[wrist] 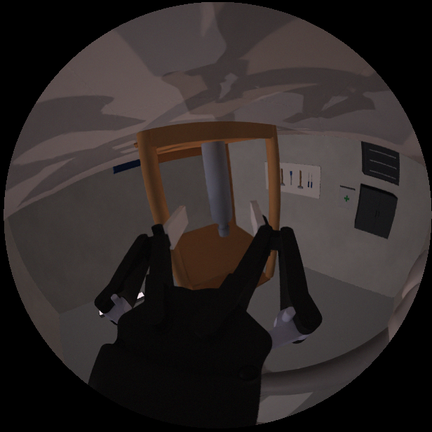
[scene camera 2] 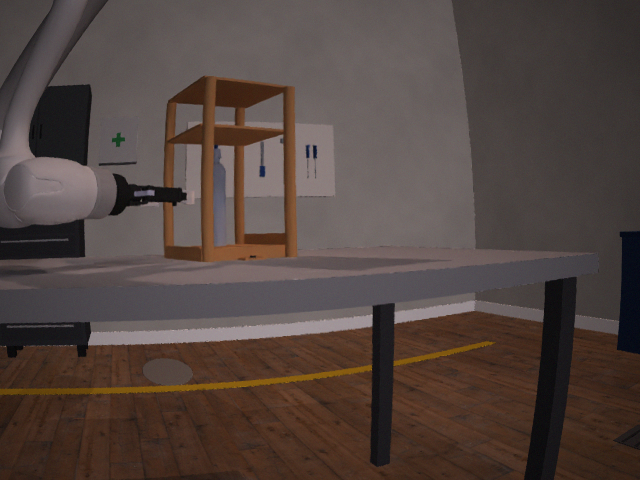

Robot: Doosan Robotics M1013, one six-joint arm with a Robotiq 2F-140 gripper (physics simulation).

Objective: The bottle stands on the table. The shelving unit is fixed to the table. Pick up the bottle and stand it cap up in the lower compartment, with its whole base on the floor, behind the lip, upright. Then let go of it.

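The grey-blue bottle point(scene camera 2: 219, 201) point(wrist: 217, 182) stands upright, cap up, in the lower compartment of the wooden shelving unit point(scene camera 2: 207, 170) point(wrist: 207, 132). Its base is partly hidden by the front lip in both views. My gripper point(scene camera 2: 190, 196) point(wrist: 217, 211) is open and empty. In the scene view its fingertips are at the open side of the unit, to the left of the bottle and apart from it. In the wrist view the bottle shows beyond the gap between the two pale fingertip pads.
The middle shelf point(scene camera 2: 237, 134) point(wrist: 210, 255) is above the bottle. Corner posts stand on both sides of the opening. The unit stands on the grey table point(scene camera 2: 413, 273). A tool board point(scene camera 2: 320, 178) and a dark cabinet point(scene camera 2: 67, 129) point(wrist: 375, 210) are in the background.
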